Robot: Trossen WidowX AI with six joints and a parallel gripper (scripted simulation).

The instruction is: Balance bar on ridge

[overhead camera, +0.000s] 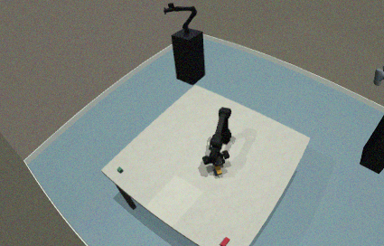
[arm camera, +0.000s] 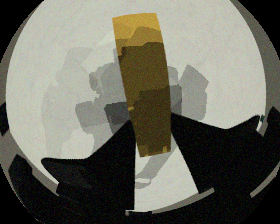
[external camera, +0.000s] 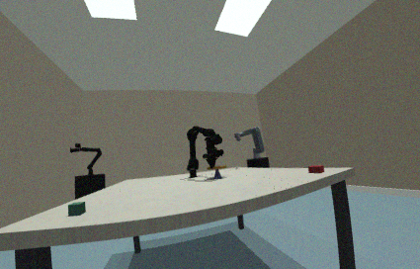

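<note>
Right now my gripper tip is 2 cm short of the yellow bar and 2 cm to the right of it. The rest, counted from my gripper tip: green block 46 cm ahead, 59 cm to the right, 6 cm below; then red block 46 cm ahead, 41 cm to the left, 6 cm below.
</note>
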